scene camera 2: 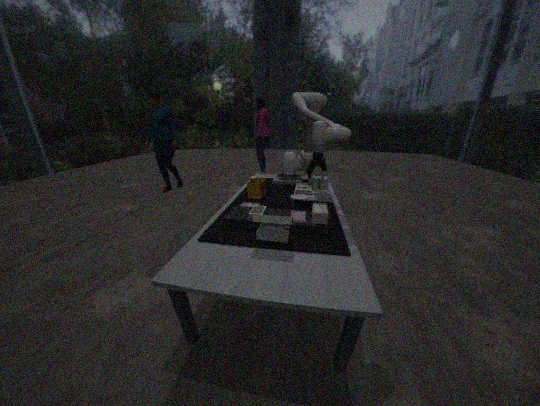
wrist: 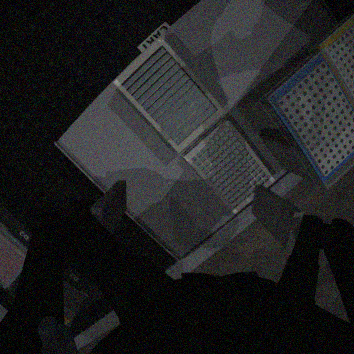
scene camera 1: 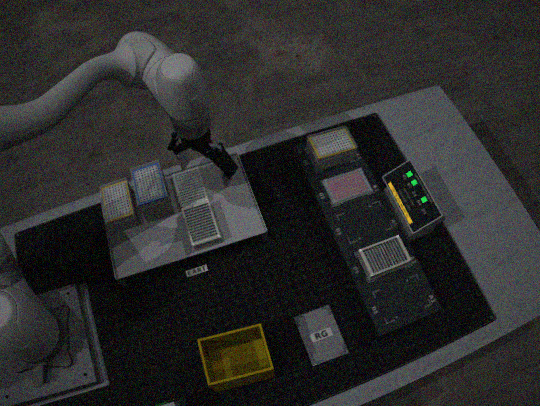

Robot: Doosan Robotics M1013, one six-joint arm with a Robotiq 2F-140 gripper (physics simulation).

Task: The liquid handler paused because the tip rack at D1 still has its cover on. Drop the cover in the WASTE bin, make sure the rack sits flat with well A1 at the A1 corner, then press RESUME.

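Places are measured from the arm's base along level axes (x ahead, y left, z up), in centimetres.
Pixels of known places: gripper, fingertip midpoint: (scene camera 2: pixel 316 181) (wrist: pixel 190 196) (scene camera 1: pixel 206 174); arm's base at its link origin: (scene camera 2: pixel 288 177) (scene camera 1: pixel 42 339).
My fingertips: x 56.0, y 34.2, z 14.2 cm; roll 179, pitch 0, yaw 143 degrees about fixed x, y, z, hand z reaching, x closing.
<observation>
For each thing: its middle in the pictures, then the offset to it from my fingertips. "*": a spot on its surface instead. Level surfaces: height alone.
- cart tray at a spot on its surface: (wrist: pixel 82 135) * dx +9.3, dy -13.3, dz -11.4 cm
- yellow-rimmed tip rack at the middle of its body: (scene camera 1: pixel 332 143) (scene camera 2: pixel 319 209) dx +37.8, dy +6.4, dz -5.9 cm
- dark deck at its surface level: dz -12.0 cm
- yellow bin at the middle of its body: (scene camera 1: pixel 237 359) (scene camera 2: pixel 257 188) dx -1.1, dy -49.1, dz -10.6 cm
- control panel at a spot on its surface: (scene camera 1: pixel 413 200) * dx +55.0, dy -17.8, dz -5.4 cm
- slatted white trough at the middle of its body: (wrist: pixel 169 97) (scene camera 1: pixel 201 224) (scene camera 2: pixel 303 190) dx -4.4, dy -9.9, dz -9.8 cm
- grid-like plate at the middle of its body: (wrist: pixel 229 167) (scene camera 1: pixel 190 187) (scene camera 2: pixel 320 192) dx -6.1, dy +3.5, dz -10.7 cm
- blue-rimmed rack at the middle of its body: (wrist: pixel 322 120) (scene camera 1: pixel 149 184) (scene camera 2: pixel 320 178) dx -16.8, dy +2.1, dz -2.3 cm
- yellow-rimmed rack at the middle of its body: (scene camera 1: pixel 117 201) dx -27.5, dy +0.7, dz -5.6 cm
- pink plate at the middle of its body: (wrist: pixel 2 259) (scene camera 1: pixel 347 186) (scene camera 2: pixel 298 216) dx +39.5, dy -5.9, dz -11.3 cm
- slatted trough at the middle of its body: (scene camera 1: pixel 384 257) (scene camera 2: pixel 257 211) dx +42.9, dy -30.5, dz -10.4 cm
- RG pad at the middle of its body: (scene camera 1: pixel 321 334) dx +21.6, dy -46.0, dz -16.7 cm
My gripper (scene camera 1: pixel 202 161) (scene camera 2: pixel 317 175) (wrist: pixel 190 196) is open and empty, above the back right part of the cart tray (scene camera 1: pixel 245 215) (wrist: pixel 82 135). A yellow-rimmed tip rack (scene camera 1: pixel 332 142) (scene camera 2: pixel 320 213) stands at the back end of the dark deck (scene camera 1: pixel 350 235); a clear cover and well A1 cannot be made out, and the slot labels are too small to read. The yellow bin (scene camera 1: pixel 236 356) (scene camera 2: pixel 257 188) stands open near the front edge. The control panel (scene camera 1: pixel 413 200) (scene camera 2: pixel 272 233) has green buttons and a yellow strip; its lettering is unreadable.
The tray carries a slatted white trough (scene camera 1: pixel 201 225) (wrist: pixel 172 100), a grid-like plate (scene camera 1: pixel 190 186) (wrist: pixel 230 167), a blue-rimmed rack (scene camera 1: pixel 149 183) (wrist: pixel 316 117) and a yellow-rimmed rack (scene camera 1: pixel 117 201). The deck holds a pink plate (scene camera 1: pixel 347 186) and another slatted trough (scene camera 1: pixel 385 256). An RG pad (scene camera 1: pixel 320 350) lies nearby.
</observation>
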